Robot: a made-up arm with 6 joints.
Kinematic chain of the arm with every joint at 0, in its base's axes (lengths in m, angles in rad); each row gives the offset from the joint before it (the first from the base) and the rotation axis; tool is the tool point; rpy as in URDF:
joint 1: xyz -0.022 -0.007 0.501 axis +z
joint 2: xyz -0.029 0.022 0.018 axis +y
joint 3: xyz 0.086 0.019 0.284 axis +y
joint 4: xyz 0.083 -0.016 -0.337 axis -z
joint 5: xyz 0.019 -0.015 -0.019 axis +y
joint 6: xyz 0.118 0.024 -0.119 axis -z
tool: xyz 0.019 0.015 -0.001 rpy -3.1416 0 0
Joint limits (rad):
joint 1: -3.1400..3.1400
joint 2: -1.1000..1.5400
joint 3: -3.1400..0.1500
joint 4: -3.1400..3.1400
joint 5: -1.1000..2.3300
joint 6: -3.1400..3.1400
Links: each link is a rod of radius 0.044 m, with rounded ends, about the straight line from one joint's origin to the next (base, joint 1, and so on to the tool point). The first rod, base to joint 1, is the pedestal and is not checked.
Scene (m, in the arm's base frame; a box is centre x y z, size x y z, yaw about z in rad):
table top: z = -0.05
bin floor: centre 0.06 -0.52 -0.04 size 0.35 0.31 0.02 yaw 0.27
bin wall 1: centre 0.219 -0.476 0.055 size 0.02 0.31 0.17 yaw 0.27
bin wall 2: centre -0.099 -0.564 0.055 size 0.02 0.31 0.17 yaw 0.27
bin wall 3: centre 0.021 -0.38 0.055 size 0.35 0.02 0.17 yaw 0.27
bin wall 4: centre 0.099 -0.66 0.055 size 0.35 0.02 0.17 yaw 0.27
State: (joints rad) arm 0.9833 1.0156 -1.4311 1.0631 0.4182 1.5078
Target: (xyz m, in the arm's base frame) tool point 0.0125 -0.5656 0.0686
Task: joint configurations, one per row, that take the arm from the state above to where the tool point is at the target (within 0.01 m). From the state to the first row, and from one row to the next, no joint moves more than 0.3 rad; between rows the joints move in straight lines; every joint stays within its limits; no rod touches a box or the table.
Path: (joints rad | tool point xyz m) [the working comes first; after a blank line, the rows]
Joints at the target: -1.3217 1.3677 -1.6897 1.1337 0.1202 1.4369
Straight joint move there: touches bin wall 1.

1: 0.7052 1.0053 -1.4229 1.0993 0.3408 1.5026 | 0.4652 0.3119 0.1786
2: 0.4270 0.9951 -1.4147 1.1355 0.2634 1.4974 | 0.5378 0.1540 0.1893
3: 0.1489 0.9848 -1.4065 1.1717 0.1859 1.4923 | 0.5595 -0.0181 0.2005
4: -0.1293 0.9746 -1.3983 1.2078 0.1085 1.4871 | 0.5284 -0.1882 0.2119
5: -0.4074 0.9643 -1.3900 1.2440 0.0311 1.4819 | 0.4481 -0.3402 0.2237
6: -0.6856 0.9541 -1.3818 1.2802 -0.0463 1.4767 | 0.3268 -0.4601 0.2357
7: -0.9637 0.9438 -1.3736 1.3164 -0.1238 1.4715 | 0.1767 -0.5373 0.2480
8: -1.2418 0.9336 -1.3654 1.3526 -0.2012 1.4663 | 0.0125 -0.5656 0.2604
9: -1.2818 1.1506 -1.5276 1.2431 -0.0405 1.4516 | 0.0138 -0.5766 0.1655
10: -1.3217 1.3677 -1.6897 1.1337 0.1202 1.4369 | 0.0125 -0.5656 0.0686

